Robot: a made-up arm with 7 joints.
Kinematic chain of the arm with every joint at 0, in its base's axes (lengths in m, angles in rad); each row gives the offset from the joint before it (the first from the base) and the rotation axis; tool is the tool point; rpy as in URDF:
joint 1: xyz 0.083 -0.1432 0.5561 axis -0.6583 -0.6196 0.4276
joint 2: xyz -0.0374 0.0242 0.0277 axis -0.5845 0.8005 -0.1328
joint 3: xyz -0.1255 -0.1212 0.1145 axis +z
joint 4: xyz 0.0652 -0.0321 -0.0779 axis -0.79 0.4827 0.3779
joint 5: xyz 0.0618 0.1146 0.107 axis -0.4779 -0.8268 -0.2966
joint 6: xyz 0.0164 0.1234 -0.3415 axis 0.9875 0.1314 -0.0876
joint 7: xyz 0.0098 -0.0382 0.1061 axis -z
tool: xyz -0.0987 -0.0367 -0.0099 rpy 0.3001 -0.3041 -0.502
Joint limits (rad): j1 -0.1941..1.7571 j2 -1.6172..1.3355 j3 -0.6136..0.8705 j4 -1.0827..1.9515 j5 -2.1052..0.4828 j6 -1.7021..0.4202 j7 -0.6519..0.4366
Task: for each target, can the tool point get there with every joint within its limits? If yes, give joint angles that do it. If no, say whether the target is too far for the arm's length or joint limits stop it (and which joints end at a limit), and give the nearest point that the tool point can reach.
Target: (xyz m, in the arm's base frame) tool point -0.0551 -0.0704 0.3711
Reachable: yes | joints 0.8097 -0.0491 0.1142 -0.0477 -0.0616 -1.4505 -0.3466
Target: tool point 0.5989 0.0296 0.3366
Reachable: no: joint limits stop it (at a limit: joint 2, joint 3, joint 5, joint 6, joint 7) | nearest point 0.4842 -0.0494 0.4004 | short by 0.153 m
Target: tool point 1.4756 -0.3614 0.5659
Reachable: no: too far | nearest point 0.5700 -0.2253 0.5630 | short by 0.916 m
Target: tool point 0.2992 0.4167 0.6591
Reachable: no: joint limits stop it (at a limit: joint 2, joint 5, joint 6, joint 7) | nearest point 0.2242 0.2996 0.6761 | short by 0.140 m
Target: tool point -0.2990 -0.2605 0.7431
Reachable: yes | joints 0.6313 0.7665 0.3710 1.6719 -0.4547 -0.8988 0.0283
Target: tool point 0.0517 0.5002 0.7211
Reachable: no: joint limits stop it (at a limit: joint 2, joint 5, joint 6, joint 7) | nearest point 0.0286 0.3805 0.7151 | short by 0.122 m
